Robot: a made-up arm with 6 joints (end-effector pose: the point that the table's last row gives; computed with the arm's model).
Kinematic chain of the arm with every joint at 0, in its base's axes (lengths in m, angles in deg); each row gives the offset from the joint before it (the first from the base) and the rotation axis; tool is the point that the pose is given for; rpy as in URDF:
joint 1: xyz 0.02 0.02 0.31 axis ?
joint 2: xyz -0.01 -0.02 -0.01 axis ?
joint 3: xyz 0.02 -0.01 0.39 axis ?
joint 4: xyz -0.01 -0.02 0 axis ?
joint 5: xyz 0.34 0 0 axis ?
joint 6: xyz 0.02 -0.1 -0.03 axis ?
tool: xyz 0.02 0 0.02 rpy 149.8 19.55 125.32
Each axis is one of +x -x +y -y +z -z.
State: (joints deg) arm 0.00 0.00 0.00 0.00 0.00 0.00
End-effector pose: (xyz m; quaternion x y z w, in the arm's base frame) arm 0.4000 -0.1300 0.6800 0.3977 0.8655 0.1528 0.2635
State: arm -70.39 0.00 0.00 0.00 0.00 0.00
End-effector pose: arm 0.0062 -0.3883 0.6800 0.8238 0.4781 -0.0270 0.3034
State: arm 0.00 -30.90 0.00 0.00 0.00 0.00
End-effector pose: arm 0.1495 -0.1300 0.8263 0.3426 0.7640 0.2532 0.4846
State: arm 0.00 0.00 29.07 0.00 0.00 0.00
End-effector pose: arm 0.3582 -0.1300 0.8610 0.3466 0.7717 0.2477 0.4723
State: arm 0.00 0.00 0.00 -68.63 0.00 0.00
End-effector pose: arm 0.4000 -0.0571 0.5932 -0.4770 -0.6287 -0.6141 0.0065
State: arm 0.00 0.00 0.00 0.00 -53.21 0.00
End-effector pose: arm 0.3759 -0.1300 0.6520 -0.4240 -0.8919 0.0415 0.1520
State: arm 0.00 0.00 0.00 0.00 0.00 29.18
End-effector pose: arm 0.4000 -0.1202 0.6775 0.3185 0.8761 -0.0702 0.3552
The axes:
joint 1: +z
joint 2: +y
joint 3: -y
joint 4: -x
joint 5: -y
joint 6: -x

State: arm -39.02 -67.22 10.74 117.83 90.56 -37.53
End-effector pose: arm -0.2427 0.2816 0.8224 -0.2210 0.4823 -0.6155 0.5829
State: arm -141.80 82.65 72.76 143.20 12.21 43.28
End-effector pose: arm -0.5647 -0.4594 0.3223 -0.0032 -0.4605 0.6490 0.6056
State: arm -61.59 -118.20 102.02 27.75 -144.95 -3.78
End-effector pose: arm -0.3771 0.4461 -0.0809 0.4620 0.2762 0.1971 0.8194
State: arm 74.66 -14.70 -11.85 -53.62 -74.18 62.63
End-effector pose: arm 0.1433 0.2303 0.6060 0.6761 -0.7270 -0.0007 0.1198
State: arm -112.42 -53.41 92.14 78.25 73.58 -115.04
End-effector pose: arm 0.2402 0.6774 0.6625 -0.0131 0.5727 -0.6767 0.4625
